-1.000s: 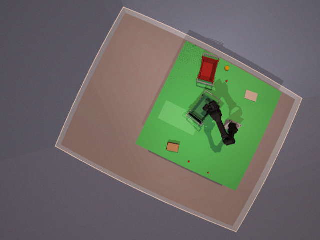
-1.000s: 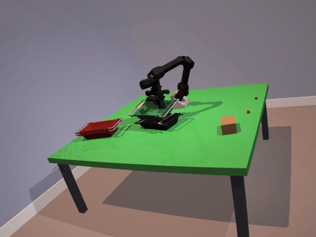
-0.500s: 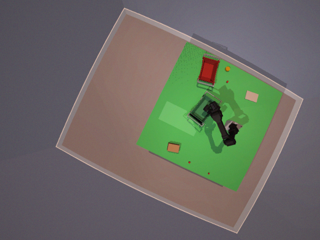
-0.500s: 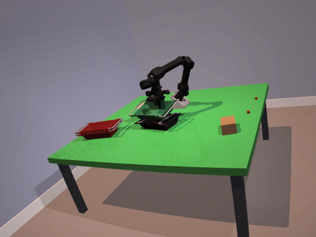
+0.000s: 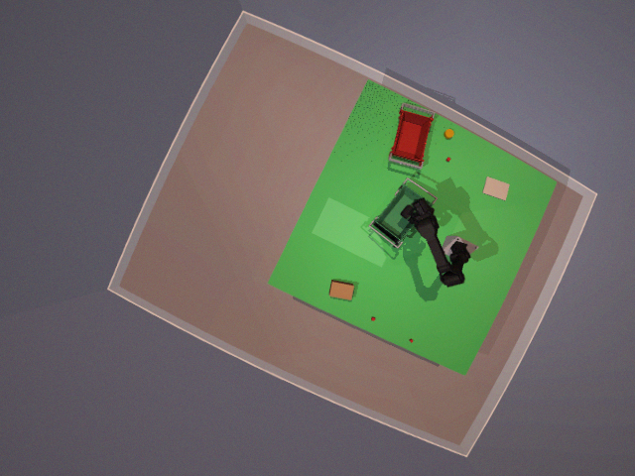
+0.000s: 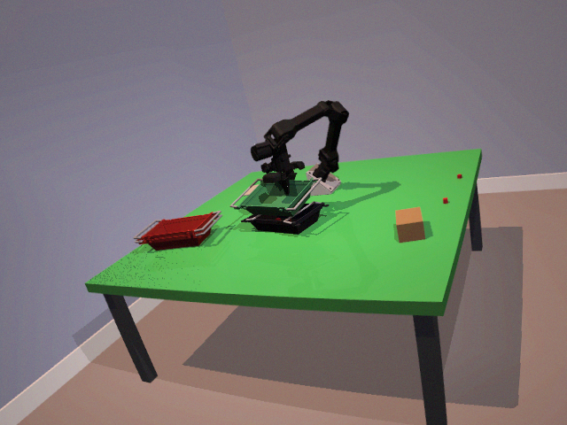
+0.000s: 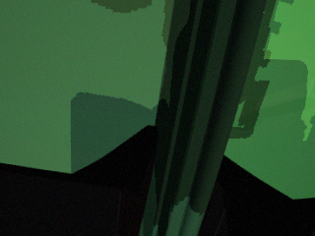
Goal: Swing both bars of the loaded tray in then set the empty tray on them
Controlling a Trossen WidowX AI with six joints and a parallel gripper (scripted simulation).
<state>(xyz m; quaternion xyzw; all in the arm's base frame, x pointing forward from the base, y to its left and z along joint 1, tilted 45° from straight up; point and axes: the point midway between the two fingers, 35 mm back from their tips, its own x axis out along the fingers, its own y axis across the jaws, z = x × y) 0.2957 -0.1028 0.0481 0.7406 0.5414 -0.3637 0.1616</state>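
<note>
Right now my gripper tip is 7 cm short of the green tray, 3 cm to the left of it and 2 cm below it. Round my gripper tip: brown box: 46 cm to the left, 23 cm ahead, 8 cm below; then tan flat plate: 47 cm behind, 36 cm to the right, 11 cm below.
</note>
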